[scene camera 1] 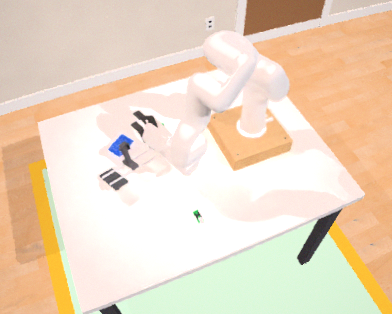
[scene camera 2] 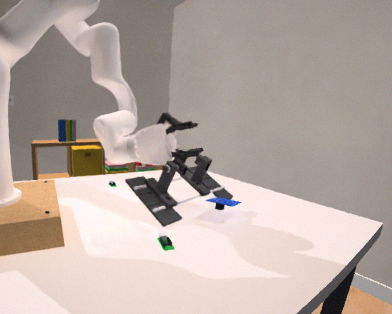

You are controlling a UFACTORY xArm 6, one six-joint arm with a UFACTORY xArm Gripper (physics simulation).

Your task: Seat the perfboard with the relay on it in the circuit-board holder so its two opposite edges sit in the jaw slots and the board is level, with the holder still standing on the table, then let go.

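Frame: origin at the arm's base, x ahead, y left, z up, level; millimetres.
Seen in the pictures: gripper, between the fingertips: (scene camera 1: 134, 117) (scene camera 2: 198, 137); arm's base, origin of its link: (scene camera 1: 251, 127).
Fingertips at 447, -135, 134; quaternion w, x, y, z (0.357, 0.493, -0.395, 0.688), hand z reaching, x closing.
Offsets run from my fingertips to a thing's top centre, as dx, dy, dz. Level surfaces: height alone.
The blue perfboard {+70, -27, -148} (scene camera 1: 118, 143) (scene camera 2: 223, 201) is outside the holder's jaws, on the side away from the robot base. In scene camera 2 it shows nearly edge-on, slightly tilted, with a dark block, apparently the relay {+58, -27, -155} (scene camera 2: 220, 206), under it. The black circuit-board holder {+38, +74, -52} (scene camera 1: 114, 179) (scene camera 2: 151, 198) has two long bases, upright posts and thin rods between them. Whether its bases lie fully flat is hard to tell. My gripper (scene camera 1: 134, 120) (scene camera 2: 198, 137) is open and empty, its fingers roughly level above the holder's far post. No board shows between the fingers.
A small green-and-black part (scene camera 1: 198, 216) (scene camera 2: 165, 243) lies on the white table {dz -198} (scene camera 1: 150, 250) (scene camera 2: 240, 295). Another small green part (scene camera 1: 163, 125) (scene camera 2: 112, 184) lies farther back. The robot stands on a wooden block (scene camera 1: 262, 152) (scene camera 2: 30, 232).
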